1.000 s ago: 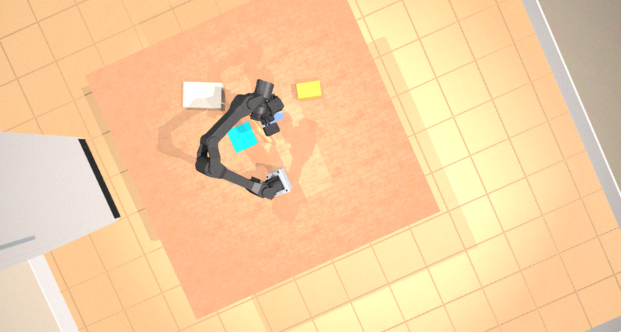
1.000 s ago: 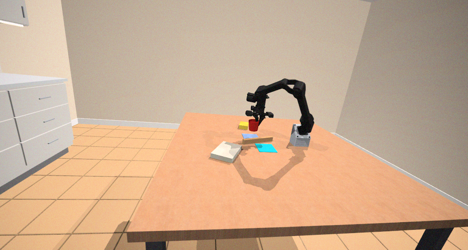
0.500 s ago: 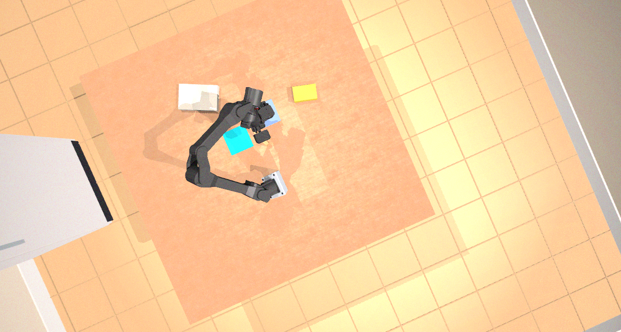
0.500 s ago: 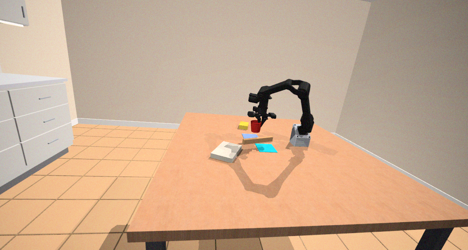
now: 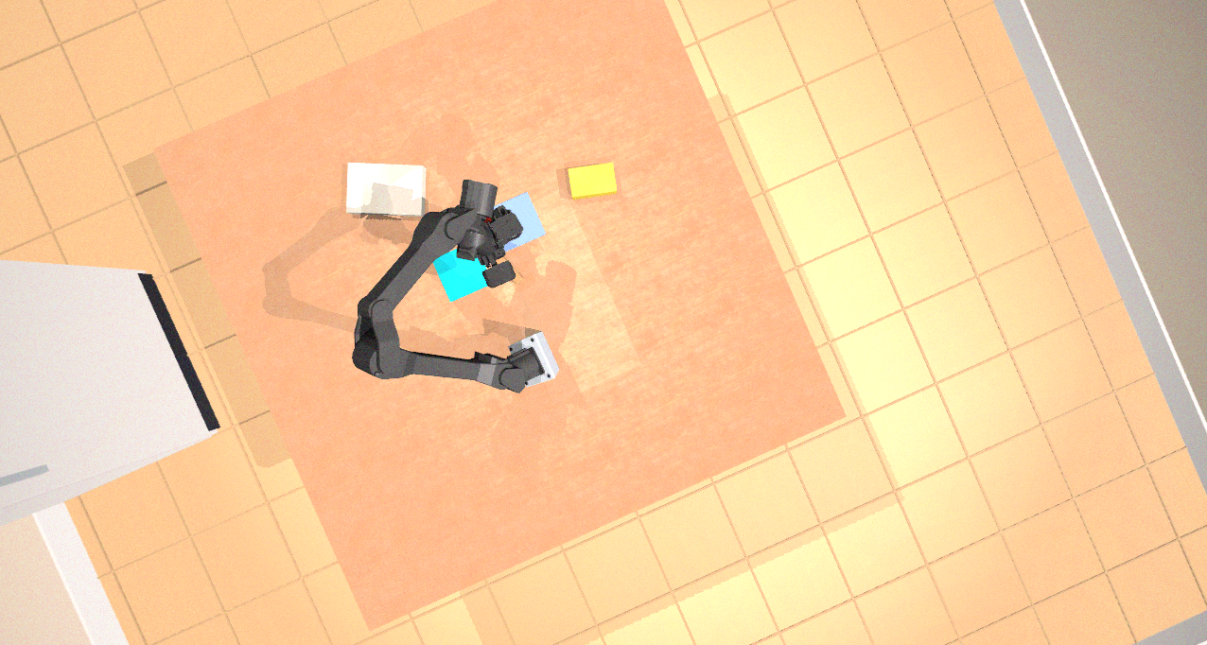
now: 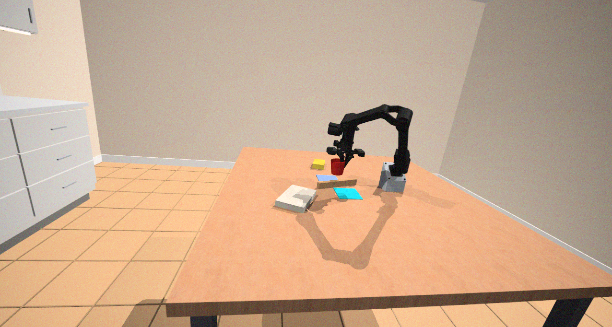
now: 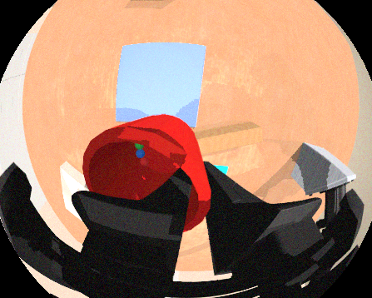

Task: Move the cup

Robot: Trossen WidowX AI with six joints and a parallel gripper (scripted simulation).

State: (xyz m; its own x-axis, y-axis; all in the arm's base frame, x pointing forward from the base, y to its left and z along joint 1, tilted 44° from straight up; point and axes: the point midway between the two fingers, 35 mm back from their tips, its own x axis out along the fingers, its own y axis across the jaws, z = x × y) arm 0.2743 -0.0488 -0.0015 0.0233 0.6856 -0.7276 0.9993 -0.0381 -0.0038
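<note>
The cyan pad is 110 mm to the left of my gripper tip and 100 mm below it. Also, from my gripper tip: pale blue pad (100 mm below, 60 mm to the right, 50 mm ahead); then wooden bar (90 mm below, 20 mm to the left, 20 mm ahead); then red cup (30 mm ahead).
</note>
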